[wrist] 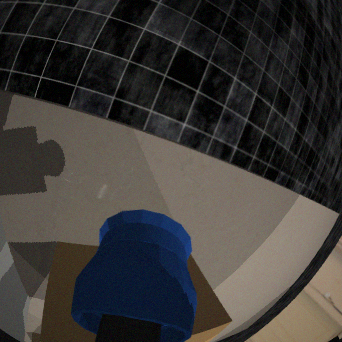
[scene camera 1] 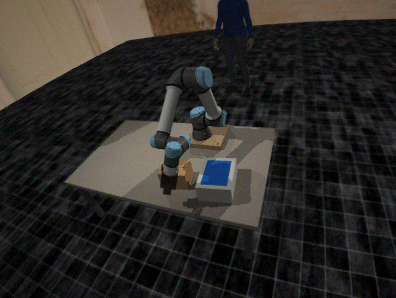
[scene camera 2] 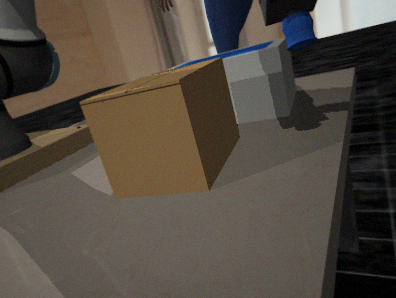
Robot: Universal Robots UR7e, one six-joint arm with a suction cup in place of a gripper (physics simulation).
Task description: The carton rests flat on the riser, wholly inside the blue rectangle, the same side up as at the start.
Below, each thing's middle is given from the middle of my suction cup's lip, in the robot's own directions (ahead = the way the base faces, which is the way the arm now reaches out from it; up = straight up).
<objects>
I see my suction cup 180 mm past the brown carton (scene camera 2: 171, 132), 70 mm above it and 10 mm to the left of it. Round my suction cup: grey riser (scene camera 2: 260, 77) 260 mm to the left, 150 mm behind, 80 mm below.
</objects>
